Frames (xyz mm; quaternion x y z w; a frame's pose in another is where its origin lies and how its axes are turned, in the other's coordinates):
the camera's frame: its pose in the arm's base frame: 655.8 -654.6 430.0 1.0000 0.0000 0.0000 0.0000
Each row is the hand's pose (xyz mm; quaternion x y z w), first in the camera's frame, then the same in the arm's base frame.
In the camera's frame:
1: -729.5 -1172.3 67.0 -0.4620 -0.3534 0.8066 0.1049
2: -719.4 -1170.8 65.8 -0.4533 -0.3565 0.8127 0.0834
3: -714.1 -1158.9 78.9 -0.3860 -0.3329 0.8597 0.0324
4: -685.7 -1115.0 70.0 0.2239 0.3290 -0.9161 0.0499
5: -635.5 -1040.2 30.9 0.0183 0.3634 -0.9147 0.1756
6: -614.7 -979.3 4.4 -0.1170 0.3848 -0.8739 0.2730
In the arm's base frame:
1: -73.7 517.7 363.0 0.1049 -0.8066 -0.3534 0.4620
2: -63.6 516.2 364.2 0.0834 -0.8127 -0.3565 0.4533
3: -58.3 504.3 351.1 0.0324 -0.8597 -0.3329 0.3860
4: -29.9 460.4 360.0 -0.0499 -0.9161 -0.3290 0.2239
5: 20.3 385.6 399.1 -0.1756 -0.9147 -0.3634 0.0183
6: 41.1 324.7 425.6 0.2730 0.8739 0.3848 0.1170

